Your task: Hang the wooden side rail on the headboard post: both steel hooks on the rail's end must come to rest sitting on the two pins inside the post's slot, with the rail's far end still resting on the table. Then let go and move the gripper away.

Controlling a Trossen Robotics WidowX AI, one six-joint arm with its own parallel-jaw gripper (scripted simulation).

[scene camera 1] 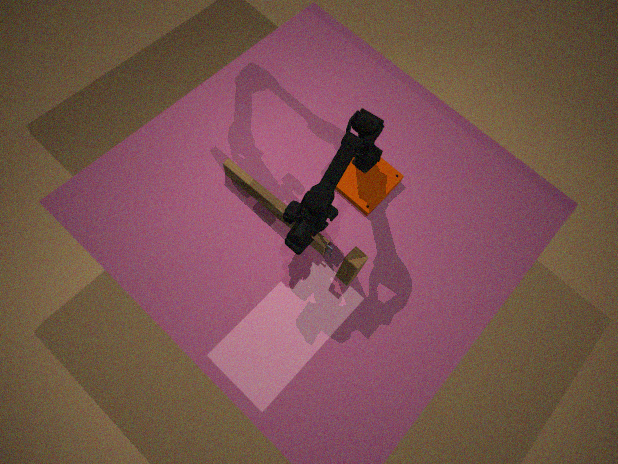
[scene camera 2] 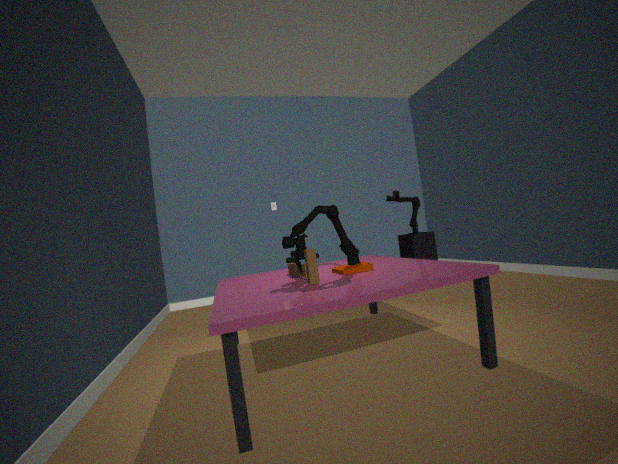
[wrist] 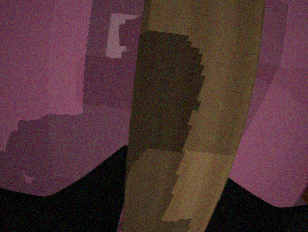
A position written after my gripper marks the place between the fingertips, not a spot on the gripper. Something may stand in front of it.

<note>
I see my gripper [wrist: 158,156] and a wooden side rail [scene camera 1: 233,171].
The wooden side rail is seen too in the wrist view [wrist: 195,74].
</note>
